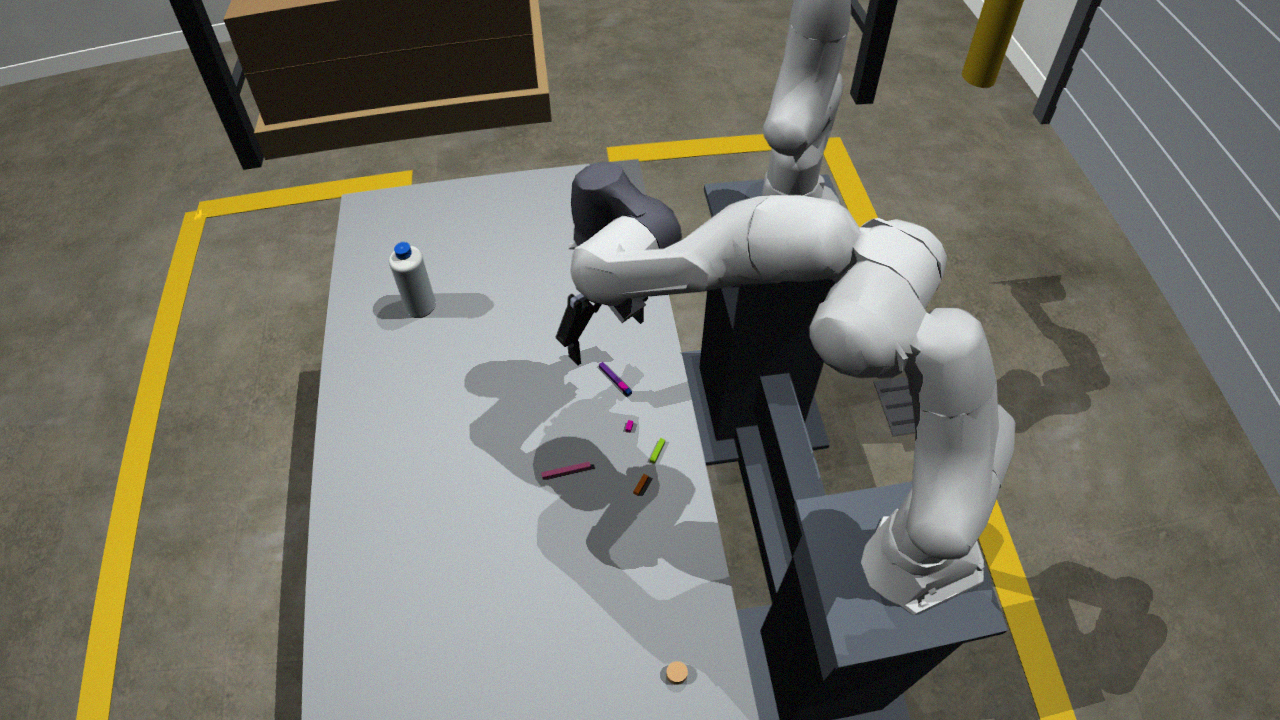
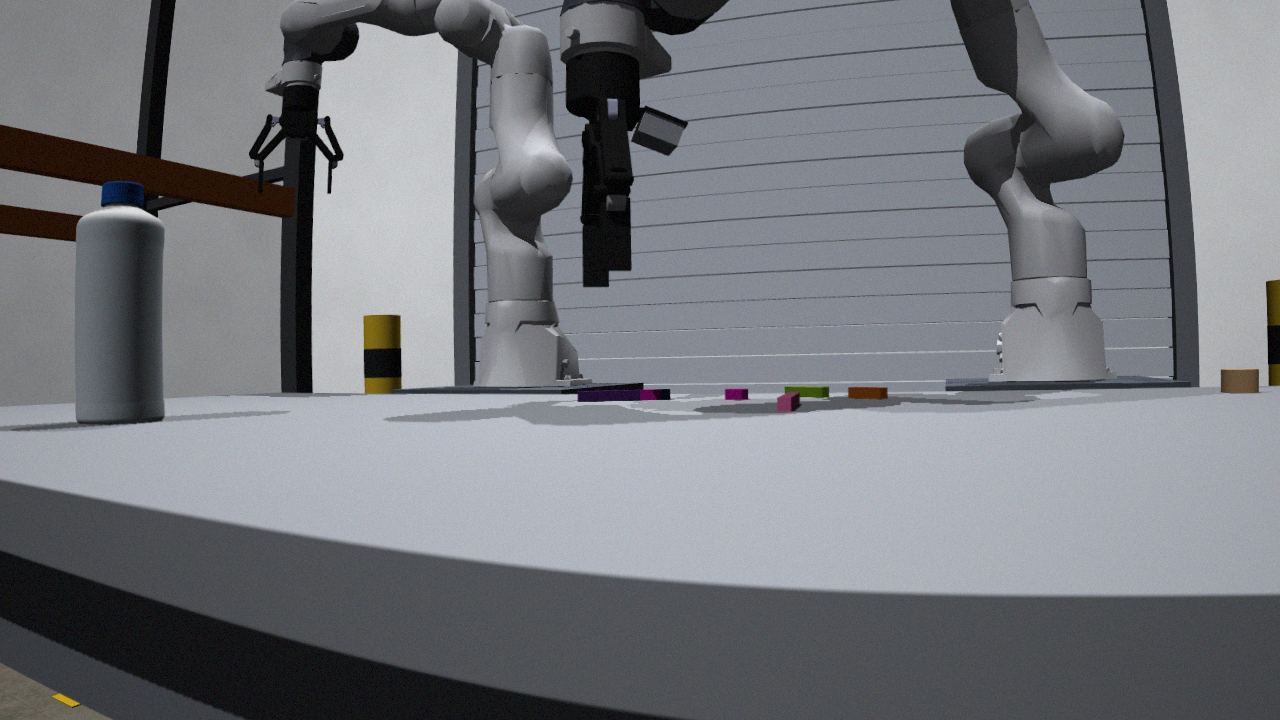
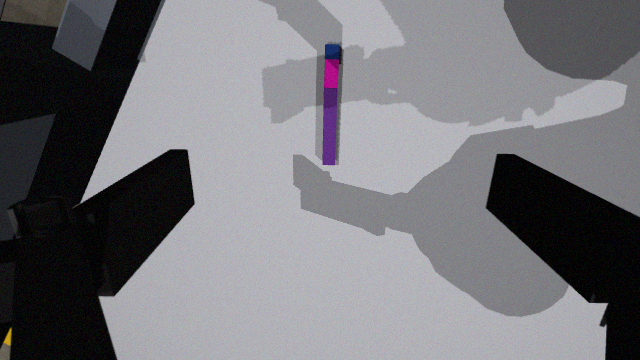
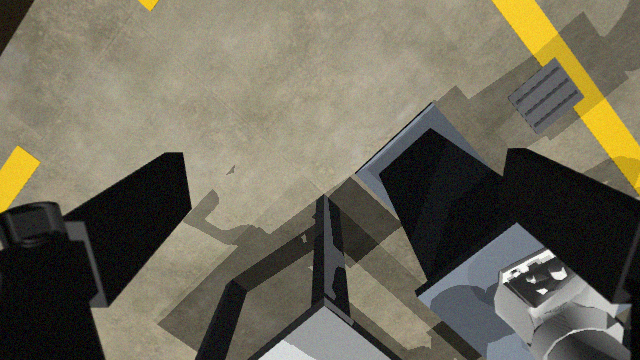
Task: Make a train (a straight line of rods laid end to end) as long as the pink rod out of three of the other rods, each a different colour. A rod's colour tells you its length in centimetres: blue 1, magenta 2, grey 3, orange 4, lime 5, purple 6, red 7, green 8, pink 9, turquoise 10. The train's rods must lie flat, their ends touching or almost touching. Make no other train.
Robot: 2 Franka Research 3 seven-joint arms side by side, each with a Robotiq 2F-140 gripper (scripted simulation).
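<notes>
Both my left gripper and my right gripper are in the pictures; image 1 and image 3 also show the left gripper, while image 4 also shows the right gripper. There is a purple rod in the pictures too.
</notes>
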